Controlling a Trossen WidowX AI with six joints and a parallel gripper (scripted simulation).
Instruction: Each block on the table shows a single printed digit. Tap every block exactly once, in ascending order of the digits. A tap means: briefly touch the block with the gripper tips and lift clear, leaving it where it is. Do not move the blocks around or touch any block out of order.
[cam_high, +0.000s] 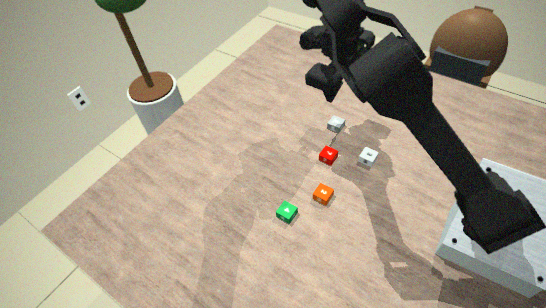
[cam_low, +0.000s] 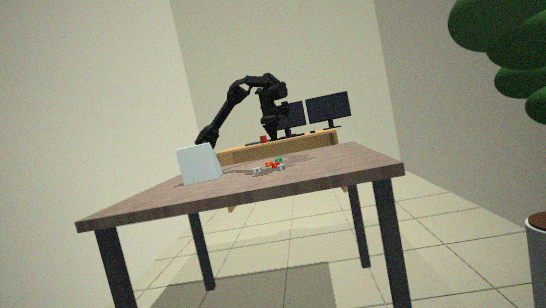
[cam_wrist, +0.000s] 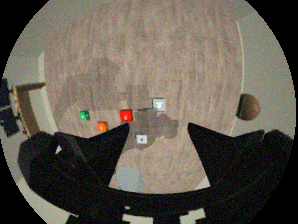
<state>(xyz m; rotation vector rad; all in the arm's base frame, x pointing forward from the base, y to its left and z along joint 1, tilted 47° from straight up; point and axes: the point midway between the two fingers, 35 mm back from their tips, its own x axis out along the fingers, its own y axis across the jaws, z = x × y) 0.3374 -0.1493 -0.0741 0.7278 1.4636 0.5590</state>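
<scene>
Now: the orange block 5 cm behind my gripper tip, 19 cm to the left of it and 11 cm below it. From my gripper tip the other things lie so: white block 10 cm behind, 5 cm to the left, 11 cm below; then red block 2 cm behind, 9 cm to the left, 11 cm below; then grey block 1 cm to the right, 11 cm below.
</scene>
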